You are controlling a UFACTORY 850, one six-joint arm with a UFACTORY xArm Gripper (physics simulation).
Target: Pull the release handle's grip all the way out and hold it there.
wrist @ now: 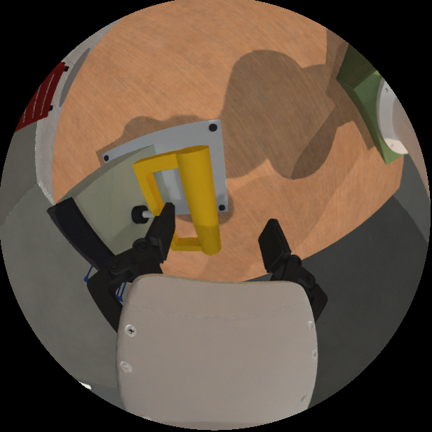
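The release handle has a yellow grip (200, 200), a thick round bar with a thinner yellow frame on its left side. It stands out from a pale grey-green housing (107, 187) on a light grey base plate (190, 131) with dark screws. A short rod with a black knob (139, 214) shows on the housing, left of the grip. My gripper (221, 222) is open and empty. Its left finger overlaps the yellow frame in the view, and its right finger is right of the bar, with a gap. Whether the left finger touches the frame I cannot tell.
A wooden table top (170, 65) lies beneath, crossed by large shadows. A green block-like object (365, 92) with a white round part stands at the upper right. A red slatted object (41, 100) shows at the far left. A black band (80, 232) edges the housing.
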